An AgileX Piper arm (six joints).
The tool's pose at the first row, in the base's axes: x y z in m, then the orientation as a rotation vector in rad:
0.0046 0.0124 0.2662 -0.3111 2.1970 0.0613
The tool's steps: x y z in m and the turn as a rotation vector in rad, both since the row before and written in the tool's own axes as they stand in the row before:
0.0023 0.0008 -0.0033 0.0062 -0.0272 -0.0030
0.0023 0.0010 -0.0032 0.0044 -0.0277 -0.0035
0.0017 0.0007 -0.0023 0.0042 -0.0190 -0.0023
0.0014 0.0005 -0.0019 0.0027 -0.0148 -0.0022
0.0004 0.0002 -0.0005 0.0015 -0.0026 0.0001
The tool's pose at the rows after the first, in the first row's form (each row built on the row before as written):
0.0005 0.0122 0.2663 -0.3084 2.1693 0.0567
-0.0036 0.0122 0.2662 -0.3072 2.1411 0.0539
-0.0065 0.0122 0.2660 -0.3056 2.1218 0.0508
-0.0089 0.0121 0.2658 -0.3051 2.1067 0.0488
-0.0096 0.0121 0.2657 -0.3039 2.1041 0.0477

